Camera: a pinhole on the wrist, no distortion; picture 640 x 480 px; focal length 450.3 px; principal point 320.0 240.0 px. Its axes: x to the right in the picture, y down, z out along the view. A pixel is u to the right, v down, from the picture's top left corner.
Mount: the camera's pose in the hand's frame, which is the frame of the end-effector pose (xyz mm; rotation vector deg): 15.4 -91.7 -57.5 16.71 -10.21 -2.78
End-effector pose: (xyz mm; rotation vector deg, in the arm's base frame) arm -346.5 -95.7 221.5 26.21 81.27 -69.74
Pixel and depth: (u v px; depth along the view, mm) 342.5 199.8 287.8
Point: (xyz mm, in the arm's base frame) -402.7 -341.3 362.8
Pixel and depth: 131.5 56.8 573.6
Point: -454.6 -473.5 774.3
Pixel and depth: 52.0 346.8 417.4
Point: -186.8 -299.3 593.0
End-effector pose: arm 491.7 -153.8 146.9 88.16 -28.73 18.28
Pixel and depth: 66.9 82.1 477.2
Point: 350.9 -419.8 -350.6
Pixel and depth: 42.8 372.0 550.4
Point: 120.3 -556.5 -135.0
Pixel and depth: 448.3 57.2 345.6
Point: 669.9 -408.3 -125.7
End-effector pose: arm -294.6 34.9 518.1 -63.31 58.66 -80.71
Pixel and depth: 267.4 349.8 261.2
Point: -115.9 100.9 654.5
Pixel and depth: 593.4 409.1 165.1
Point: -187.3 -44.0 639.0
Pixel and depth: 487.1 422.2 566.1
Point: 253.2 -98.7 700.7
